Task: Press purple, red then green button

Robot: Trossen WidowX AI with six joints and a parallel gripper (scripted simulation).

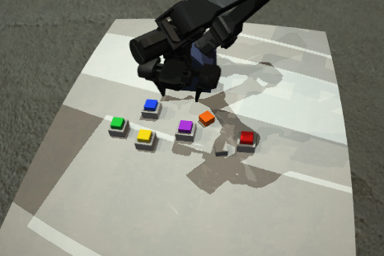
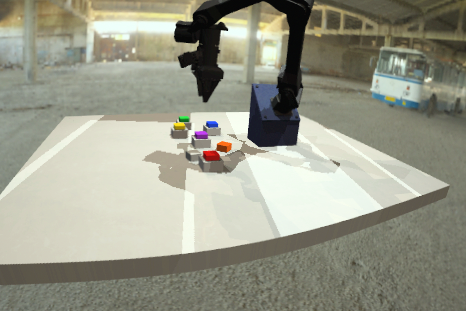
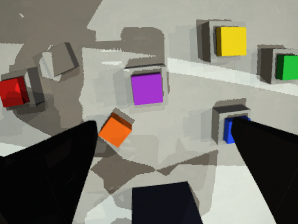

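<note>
The purple button is 100 mm below my gripper tip and 10 mm to the left of it. Also, from my gripper tip: yellow button (100 mm to the right, 100 mm below, 50 mm ahead); orange block (130 mm below, 60 mm behind, 50 mm to the left); blue button (110 mm to the right, 100 mm below, 70 mm behind).
</note>
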